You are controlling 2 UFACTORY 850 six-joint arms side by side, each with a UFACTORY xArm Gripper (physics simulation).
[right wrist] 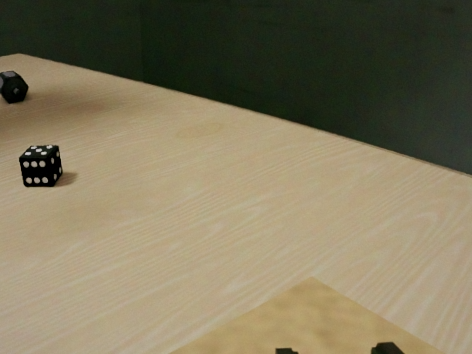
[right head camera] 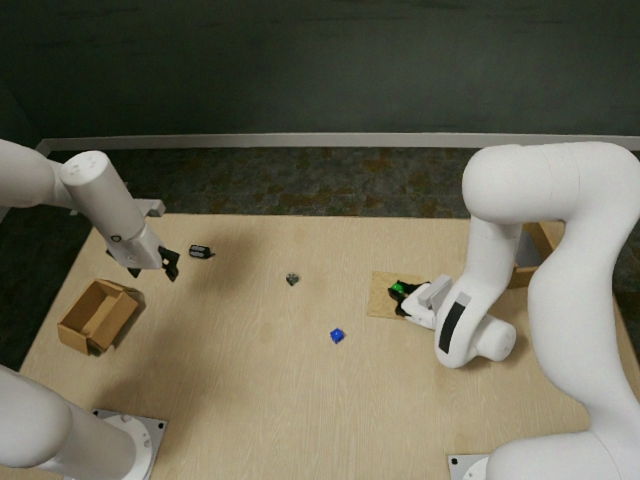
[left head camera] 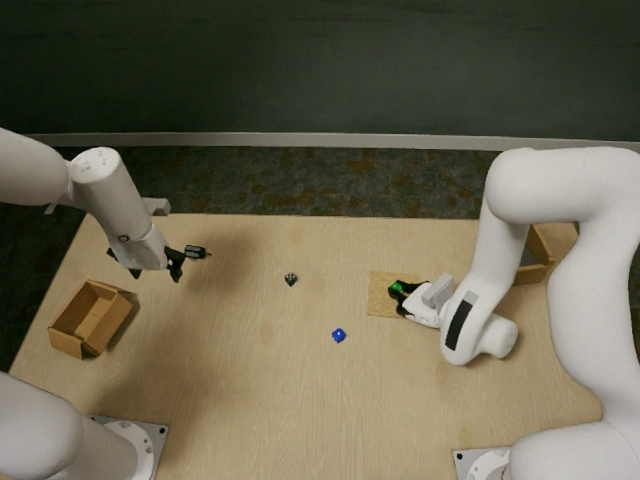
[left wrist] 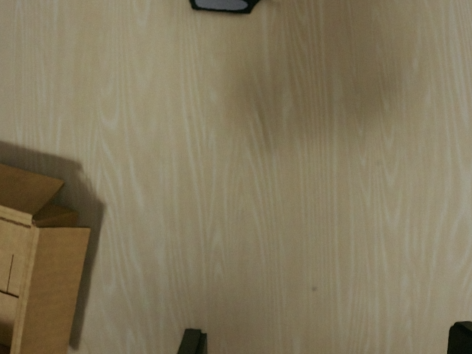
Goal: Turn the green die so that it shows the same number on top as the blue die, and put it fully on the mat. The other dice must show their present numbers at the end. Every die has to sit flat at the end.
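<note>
The green die point(left head camera: 396, 287) point(right head camera: 397, 287) is between the fingertips of my right gripper point(left head camera: 397, 290) point(right head camera: 397, 290) point(right wrist: 336, 350), which is shut on it over the tan mat point(left head camera: 377, 305) point(right head camera: 379, 305) point(right wrist: 310, 317). Its pips are too small to read, and it is hidden in the right wrist view. The blue die point(left head camera: 338, 335) point(right head camera: 336, 335) lies on the table left of the mat; a single pale pip seems to show on top. The black die point(left head camera: 290, 279) point(right head camera: 292, 279) point(right wrist: 41, 166) sits flat, with several white pips on top. My left gripper point(left head camera: 156, 275) point(right head camera: 154, 274) point(left wrist: 325, 342) is open and empty above the table.
An open cardboard box point(left head camera: 111, 322) point(right head camera: 116, 318) point(left wrist: 55, 285) stands at the left. Another box point(left head camera: 531, 275) point(right head camera: 518, 279) stands at the right behind the right arm. A small black object with grey patches point(left head camera: 195, 251) point(right head camera: 199, 251) point(left wrist: 221, 4) point(right wrist: 13, 87) lies near the left gripper.
</note>
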